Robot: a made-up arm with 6 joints. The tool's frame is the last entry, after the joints. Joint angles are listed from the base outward. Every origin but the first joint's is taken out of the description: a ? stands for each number. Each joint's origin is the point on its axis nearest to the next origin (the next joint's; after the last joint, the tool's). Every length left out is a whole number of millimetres.
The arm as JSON. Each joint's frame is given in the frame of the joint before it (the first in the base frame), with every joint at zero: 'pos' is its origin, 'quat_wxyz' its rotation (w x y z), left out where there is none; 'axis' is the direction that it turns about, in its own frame. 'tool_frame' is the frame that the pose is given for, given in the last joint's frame.
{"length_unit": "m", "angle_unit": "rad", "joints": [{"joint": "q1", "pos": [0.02, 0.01, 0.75], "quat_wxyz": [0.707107, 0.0, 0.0, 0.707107], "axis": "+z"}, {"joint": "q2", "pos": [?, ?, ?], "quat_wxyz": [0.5, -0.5, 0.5, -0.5], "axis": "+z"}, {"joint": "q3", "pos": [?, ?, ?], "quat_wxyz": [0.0, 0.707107, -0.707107, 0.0], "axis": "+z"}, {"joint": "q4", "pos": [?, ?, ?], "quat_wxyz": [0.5, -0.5, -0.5, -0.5], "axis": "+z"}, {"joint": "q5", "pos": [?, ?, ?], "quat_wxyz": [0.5, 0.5, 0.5, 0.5], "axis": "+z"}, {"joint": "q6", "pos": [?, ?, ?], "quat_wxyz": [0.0, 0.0, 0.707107, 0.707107], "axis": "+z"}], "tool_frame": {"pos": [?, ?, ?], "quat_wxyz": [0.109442, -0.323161, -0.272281, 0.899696]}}
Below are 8 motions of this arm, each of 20 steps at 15 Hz.
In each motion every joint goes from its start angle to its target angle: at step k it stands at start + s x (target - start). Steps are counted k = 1, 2, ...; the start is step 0. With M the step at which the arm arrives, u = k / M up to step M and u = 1 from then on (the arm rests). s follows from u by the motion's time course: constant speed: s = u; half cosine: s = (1 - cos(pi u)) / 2; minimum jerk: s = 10 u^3 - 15 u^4 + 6 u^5.
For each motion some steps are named. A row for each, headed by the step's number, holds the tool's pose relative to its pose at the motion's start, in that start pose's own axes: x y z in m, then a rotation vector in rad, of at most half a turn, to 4 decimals.
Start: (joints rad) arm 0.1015 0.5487 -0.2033 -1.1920 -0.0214 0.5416
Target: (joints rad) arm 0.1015 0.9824 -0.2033 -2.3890 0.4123 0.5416
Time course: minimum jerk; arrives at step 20
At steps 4, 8, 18, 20:
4: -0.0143 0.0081 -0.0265 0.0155 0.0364 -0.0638
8: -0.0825 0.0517 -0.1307 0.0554 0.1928 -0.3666
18: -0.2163 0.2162 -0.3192 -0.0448 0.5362 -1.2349
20: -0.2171 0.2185 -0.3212 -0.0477 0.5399 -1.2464

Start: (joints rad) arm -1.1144 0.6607 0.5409 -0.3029 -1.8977 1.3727
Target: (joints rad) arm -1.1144 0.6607 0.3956 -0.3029 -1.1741 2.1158
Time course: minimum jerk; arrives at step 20
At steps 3, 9, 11, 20:
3: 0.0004 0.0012 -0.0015 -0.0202 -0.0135 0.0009
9: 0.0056 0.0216 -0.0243 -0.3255 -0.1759 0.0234
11: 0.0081 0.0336 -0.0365 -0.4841 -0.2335 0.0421
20: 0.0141 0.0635 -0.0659 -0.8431 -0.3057 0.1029

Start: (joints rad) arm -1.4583 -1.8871 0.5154 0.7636 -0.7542 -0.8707
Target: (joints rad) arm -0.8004 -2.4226 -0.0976 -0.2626 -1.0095 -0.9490
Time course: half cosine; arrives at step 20
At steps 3, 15, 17, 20:
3: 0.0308 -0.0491 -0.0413 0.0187 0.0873 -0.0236
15: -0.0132 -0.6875 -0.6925 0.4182 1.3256 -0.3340
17: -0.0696 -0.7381 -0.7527 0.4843 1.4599 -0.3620
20: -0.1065 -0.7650 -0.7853 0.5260 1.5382 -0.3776

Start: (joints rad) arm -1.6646 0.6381 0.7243 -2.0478 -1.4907 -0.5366
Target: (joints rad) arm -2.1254 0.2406 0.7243 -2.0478 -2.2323 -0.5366
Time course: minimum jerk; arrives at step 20
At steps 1, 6, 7, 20:
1: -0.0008 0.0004 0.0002 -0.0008 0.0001 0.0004
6: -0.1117 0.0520 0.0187 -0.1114 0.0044 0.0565
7: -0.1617 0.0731 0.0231 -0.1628 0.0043 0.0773
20: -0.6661 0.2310 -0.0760 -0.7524 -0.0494 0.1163

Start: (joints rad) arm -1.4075 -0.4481 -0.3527 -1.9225 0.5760 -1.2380
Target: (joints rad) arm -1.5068 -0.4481 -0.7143 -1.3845 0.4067 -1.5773
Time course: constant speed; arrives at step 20
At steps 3, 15, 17, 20:
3: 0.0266 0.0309 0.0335 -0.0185 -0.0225 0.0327
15: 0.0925 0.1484 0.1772 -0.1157 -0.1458 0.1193
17: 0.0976 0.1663 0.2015 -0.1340 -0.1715 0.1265
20: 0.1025 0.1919 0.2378 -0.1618 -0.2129 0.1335

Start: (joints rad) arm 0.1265 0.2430 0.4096 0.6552 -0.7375 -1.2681
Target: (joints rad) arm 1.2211 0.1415 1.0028 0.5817 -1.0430 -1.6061
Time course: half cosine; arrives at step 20
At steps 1, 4, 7, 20:
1: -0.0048 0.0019 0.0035 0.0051 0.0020 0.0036
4: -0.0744 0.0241 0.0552 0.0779 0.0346 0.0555
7: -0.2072 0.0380 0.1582 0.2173 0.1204 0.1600
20: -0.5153 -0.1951 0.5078 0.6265 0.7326 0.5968

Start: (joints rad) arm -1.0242 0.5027 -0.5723 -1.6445 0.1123 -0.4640
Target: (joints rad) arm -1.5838 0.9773 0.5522 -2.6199 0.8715 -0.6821
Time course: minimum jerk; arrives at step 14
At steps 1, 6, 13, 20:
1: -0.0008 0.0022 -0.0013 0.0060 0.0015 -0.0027
6: -0.0828 0.2918 -0.0872 0.6331 0.1852 -0.3452
13: -0.1142 0.8343 0.1016 1.4375 0.6098 -1.0679
20: -0.1139 0.8366 0.1038 1.4404 0.6125 -1.0720

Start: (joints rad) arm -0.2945 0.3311 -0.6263 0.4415 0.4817 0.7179
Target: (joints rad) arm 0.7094 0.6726 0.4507 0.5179 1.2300 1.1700
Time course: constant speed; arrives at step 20
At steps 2, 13, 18, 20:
2: 0.1141 0.0211 0.0046 -0.0457 -0.2007 -0.0415
13: 0.6639 0.1973 0.3159 -0.2213 -1.2004 -0.5001
18: 0.8119 0.2791 0.5890 -0.2516 -1.5418 -0.8573
20: 0.8458 0.3064 0.7128 -0.2528 -1.6457 -1.0274

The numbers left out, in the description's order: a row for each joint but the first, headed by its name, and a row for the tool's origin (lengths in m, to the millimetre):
q2: 0.0 -0.01 0.0
q3: -0.01 -0.87 0.0
q4: 0.0 -0.69 0.0
q5: 0.28 -0.01 0.0
q6: 0.03 0.03 0.0
tool: -0.02 0.01 0.0

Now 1 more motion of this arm.
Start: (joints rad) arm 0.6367 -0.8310 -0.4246 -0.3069 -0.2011 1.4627
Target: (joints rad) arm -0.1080 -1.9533 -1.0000 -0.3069 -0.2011 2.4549
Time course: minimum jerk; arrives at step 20
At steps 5, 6, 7, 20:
5: -0.0606 -0.0343 0.0804 -0.1439 -0.0295 0.0513
6: -0.0934 -0.0468 0.1289 -0.2268 -0.0446 0.0849
7: -0.1312 -0.0551 0.1887 -0.3270 -0.0612 0.1297
20: -0.4239 0.2199 0.6733 -1.3312 -0.1178 0.8604

